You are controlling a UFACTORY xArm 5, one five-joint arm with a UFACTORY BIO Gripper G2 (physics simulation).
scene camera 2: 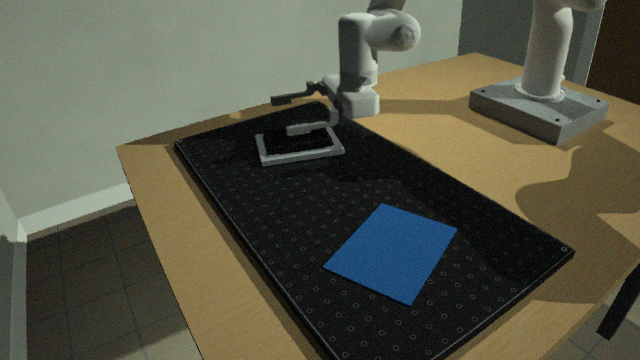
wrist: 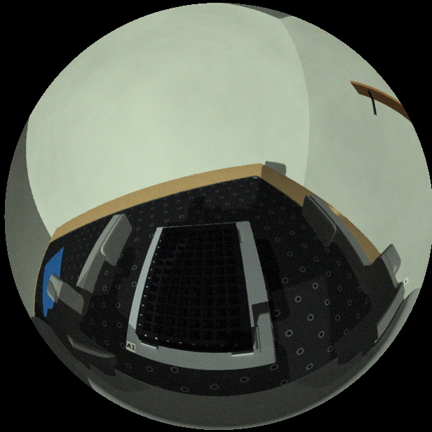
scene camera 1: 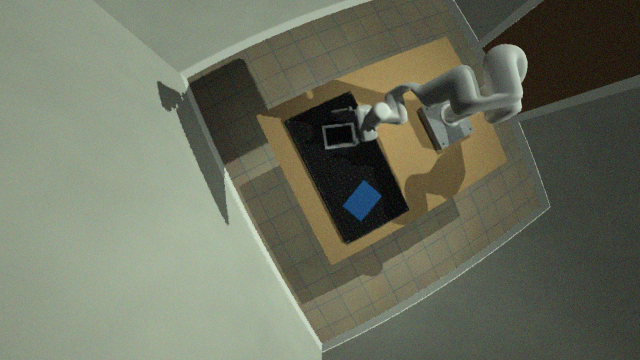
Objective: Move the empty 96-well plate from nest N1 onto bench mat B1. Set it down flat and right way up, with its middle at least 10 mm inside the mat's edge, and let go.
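Frame: origin at the arm's base, x back, y right, z up, level; metres.
Seen in the pictures: hand, its tool point: [scene camera 2: 288, 113] [scene camera 1: 338, 128]; arm's base, origin of its link: [scene camera 2: 538, 93] [scene camera 1: 449, 115].
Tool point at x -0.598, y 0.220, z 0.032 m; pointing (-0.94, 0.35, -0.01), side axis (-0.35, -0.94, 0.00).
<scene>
Pixels of each thing's top centre, then the offset from my tool point to it. Level surfaces: height alone.
- black 96-well plate, centre of its top: [scene camera 2: 296, 135] [scene camera 1: 339, 134] dx +0.000, dy -0.025, dz -0.038 m
- light grey frame, centre of its top: [scene camera 2: 297, 140] [scene camera 1: 339, 135] dx +0.000, dy -0.025, dz -0.050 m
- Bench mat B1, height of its surface: dz -0.062 m
- black perforated board, height of its surface: dz -0.064 m
- wooden table, height of its surface: dz -0.077 m
The black 96-well plate [scene camera 1: 340, 135] [scene camera 2: 276, 143] [wrist: 200, 285] sits level in nest N1, a light grey frame [scene camera 1: 340, 147] [scene camera 2: 300, 159] [wrist: 200, 359]. An A1 label shows on the nest's near left corner in the wrist view. Bench mat B1 [scene camera 1: 362, 200] [scene camera 2: 392, 254] [wrist: 52, 270] is a flat blue sheet, apart from the nest. My gripper [scene camera 1: 336, 128] [scene camera 2: 287, 115] [wrist: 218, 231] is open and empty, its fingers spread wide to either side of the plate. The nearer finger crosses in front of part of the plate in scene camera 2. Exact fingertip height is hard to tell.
The nest and mat lie on a black perforated board [scene camera 1: 345, 170] [scene camera 2: 280, 220] [wrist: 300, 325] with a raised edge above the wooden table [scene camera 1: 405, 150] [scene camera 2: 165, 210]. The arm's grey base [scene camera 1: 435, 132] [scene camera 2: 515, 115] stands beyond the board's long side. A wall rises behind the table.
</scene>
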